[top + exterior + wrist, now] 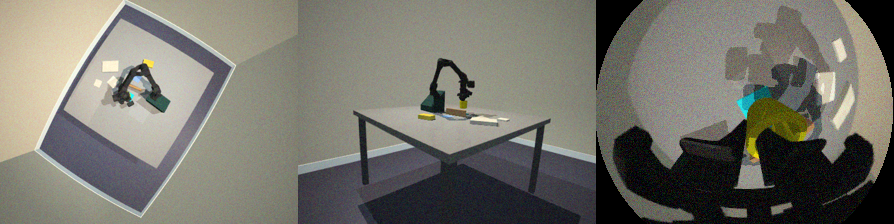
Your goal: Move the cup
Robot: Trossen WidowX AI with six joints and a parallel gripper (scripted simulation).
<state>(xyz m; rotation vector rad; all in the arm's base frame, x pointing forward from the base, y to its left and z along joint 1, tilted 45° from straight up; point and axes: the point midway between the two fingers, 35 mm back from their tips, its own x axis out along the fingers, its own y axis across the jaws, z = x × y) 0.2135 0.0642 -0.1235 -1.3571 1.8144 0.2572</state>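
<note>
Now: the cyan pad 2 cm ahead of my gripper tip, 2 cm to the right of it and 9 cm below it. Round my gripper tip: large white block: 38 cm ahead, 19 cm to the right, 7 cm below; wooden bar: 4 cm ahead, 13 cm to the right, 7 cm below; yellow cup: 2 cm ahead, 2 cm to the right.
</note>
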